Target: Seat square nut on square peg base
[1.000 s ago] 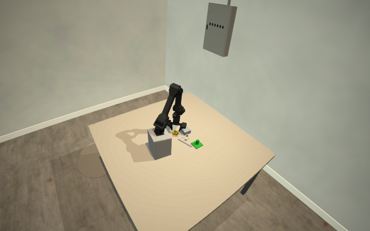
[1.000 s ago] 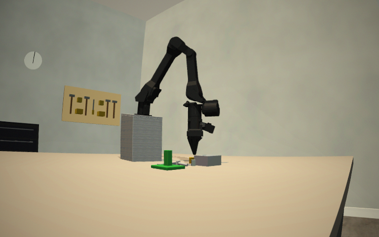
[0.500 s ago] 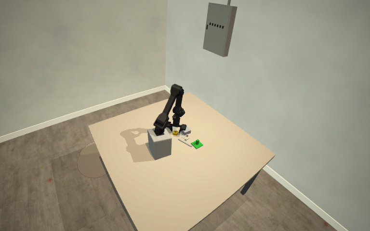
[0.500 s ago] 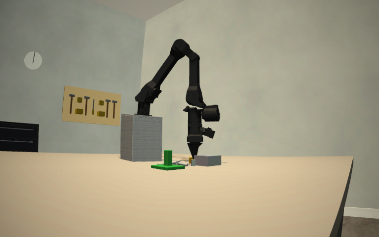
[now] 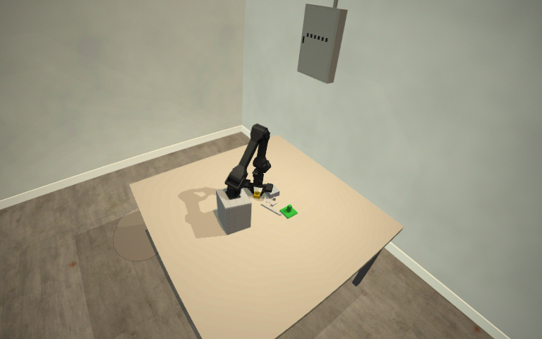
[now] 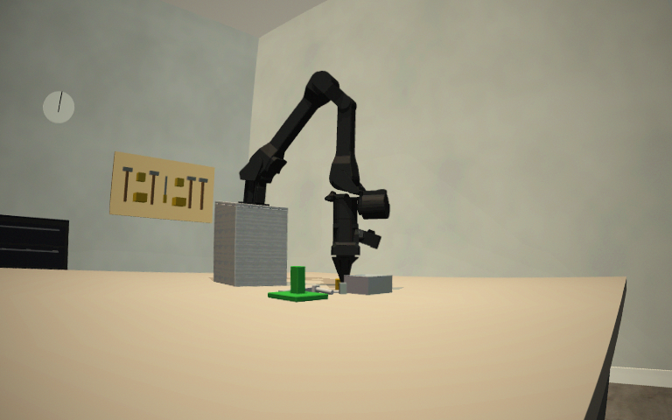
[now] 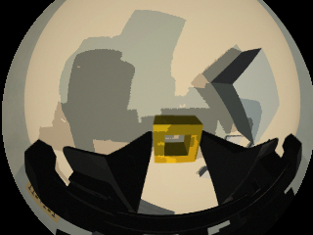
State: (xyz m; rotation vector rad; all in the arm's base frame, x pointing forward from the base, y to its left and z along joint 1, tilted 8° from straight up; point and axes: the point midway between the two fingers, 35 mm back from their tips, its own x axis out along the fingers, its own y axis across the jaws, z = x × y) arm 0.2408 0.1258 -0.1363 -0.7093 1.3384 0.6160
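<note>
Right now my hand is 100 mm short of the grey block, 20 mm to the left of it and 20 mm above it. Round my hand: grey bolt-like piece: 120 mm to the right, 50 mm ahead, 30 mm below; thin pale tool-like piece: 140 mm to the right, 40 mm below, 20 mm ahead.
</note>
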